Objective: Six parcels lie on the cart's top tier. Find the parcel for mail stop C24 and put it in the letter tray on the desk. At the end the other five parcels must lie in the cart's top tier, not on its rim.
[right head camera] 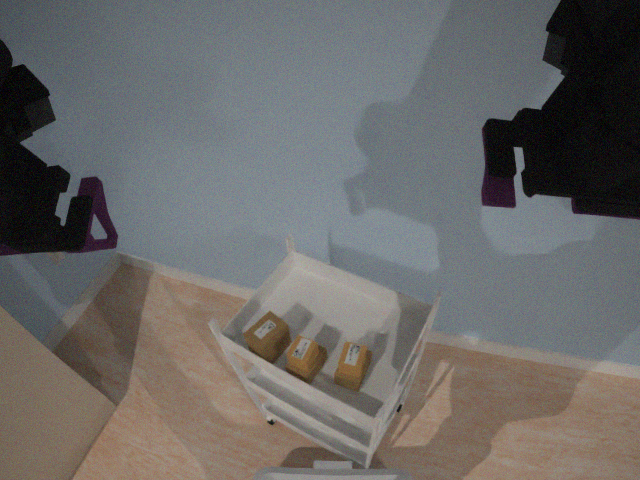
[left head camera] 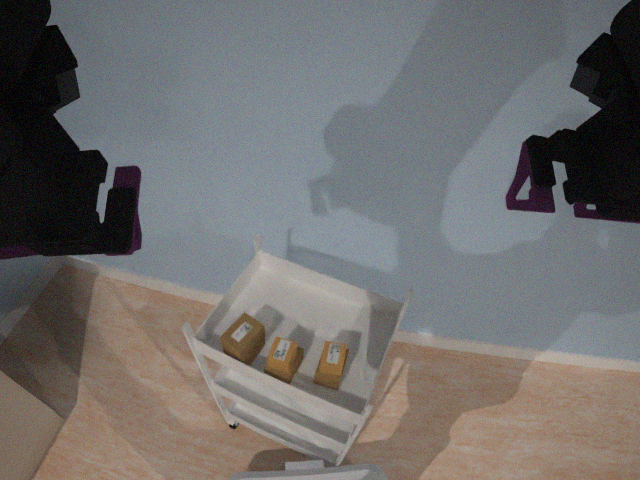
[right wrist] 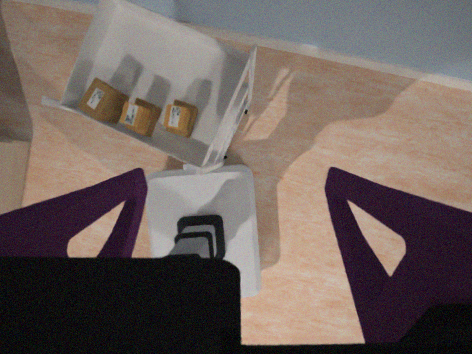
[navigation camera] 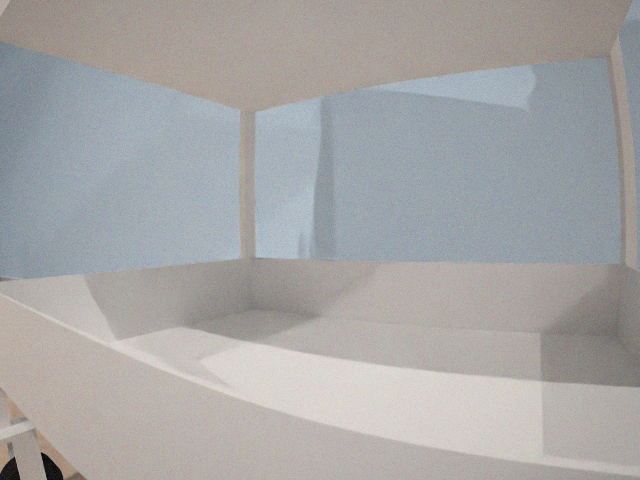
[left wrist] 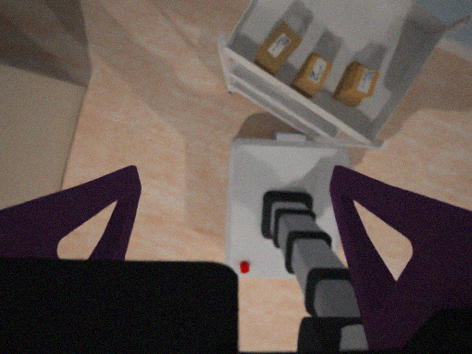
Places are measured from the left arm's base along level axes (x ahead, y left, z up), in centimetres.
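Pixels of known places: left gripper, fingertip midpoint: [right head camera: 79, 243] [left head camera: 91, 244] [left wrist: 235, 176]; right gripper, fingertip midpoint: [right head camera: 529, 202] [left head camera: 542, 207] [right wrist: 236, 178].
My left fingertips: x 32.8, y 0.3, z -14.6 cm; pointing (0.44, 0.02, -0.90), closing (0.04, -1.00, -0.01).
Note:
Behind a point stands the place of what it marks.
The white cart [left head camera: 310, 273] {x 75.4, y -25.8, z -69.5 cm} [right head camera: 343, 273] {x 75.1, y -26.4, z -69.1 cm} [left wrist: 360, 25] {x 63.9, y -30.3, z -74.7 cm} [right wrist: 170, 40] {x 71.6, y -26.7, z -74.7 cm} stands close in front, turned at an angle. On its top tier lie brown parcels in three spots: left [left head camera: 250, 346] {x 51.9, y -9.9, z -67.3 cm} [right head camera: 267, 343] {x 50.9, y -9.1, z -65.2 cm} [left wrist: 272, 56] {x 52.0, y -6.8, z -64.7 cm} [right wrist: 107, 104] {x 52.9, y -10.7, z -65.7 cm}, middle [left head camera: 283, 364] {x 46.4, y -17.3, z -66.0 cm} [right head camera: 305, 361] {x 46.3, y -18.2, z -64.8 cm} [left wrist: 311, 80] {x 47.3, y -15.9, z -64.7 cm} [right wrist: 144, 120] {x 48.2, y -19.4, z -67.7 cm} and right [left head camera: 329, 369] {x 45.3, y -27.5, z -67.5 cm} [right head camera: 351, 370] {x 45.1, y -28.2, z -67.1 cm} [left wrist: 349, 86] {x 46.8, y -25.6, z -66.7 cm} [right wrist: 185, 120] {x 47.0, y -30.8, z -66.3 cm}. At the middle and right spots, one seems stacked on another. White labels face up, too blurred to read. My left gripper [left wrist: 235, 176] {x 32.8, y 0.3, z -14.6 cm} and right gripper [right wrist: 235, 172] {x 35.4, y -45.2, z -13.0 cm} are open and empty, high and apart, on either side of the cart. The letter tray does not show.
My white-grey base [left head camera: 310, 474] {x 30.0, y -24.0, z -115.2 cm} [right head camera: 336, 474] {x 30.1, y -23.8, z -115.3 cm} [left wrist: 255, 162] {x 22.5, y -7.8, z -115.0 cm} [right wrist: 200, 187] {x 23.7, y -24.0, z -115.0 cm} is very near the cart's front corner. The navigation camera looks closely into a lower tier [navigation camera: 439, 294] {x 71.3, y -33.3, z -124.2 cm}. A beige furniture surface [left head camera: 25, 423] {x 44.1, y 76.4, z -113.4 cm} [right head camera: 46, 403] {x 38.5, y 78.2, z -98.6 cm} [left wrist: 35, 135] {x 30.7, y 80.6, z -105.6 cm} stands at the left. The blue wall [left head camera: 206, 103] {x 114.8, y 4.4, z -36.5 cm} is behind the cart.

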